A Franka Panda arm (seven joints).
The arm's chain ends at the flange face. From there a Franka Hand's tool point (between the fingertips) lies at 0.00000 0.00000 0.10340 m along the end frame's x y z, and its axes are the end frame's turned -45 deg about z.
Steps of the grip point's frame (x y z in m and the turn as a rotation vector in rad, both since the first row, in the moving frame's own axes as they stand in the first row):
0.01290, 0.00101, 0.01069, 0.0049, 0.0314, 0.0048
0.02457, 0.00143, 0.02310, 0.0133, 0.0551, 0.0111
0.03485, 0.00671, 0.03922, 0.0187, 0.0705, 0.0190
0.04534, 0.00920, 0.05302, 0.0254, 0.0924, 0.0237
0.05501, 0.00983, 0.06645, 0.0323, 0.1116, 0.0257
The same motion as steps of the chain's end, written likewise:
0.00789, -0.00576, 0.01074, 0.0257, 0.0187, 0.0048
0.01530, -0.01138, 0.02327, 0.0484, 0.0296, 0.0111
0.02554, -0.01342, 0.03949, 0.0631, 0.0366, 0.0190
0.03357, -0.01701, 0.05349, 0.0833, 0.0474, 0.0237
0.03993, -0.02153, 0.06715, 0.1018, 0.0561, 0.0257

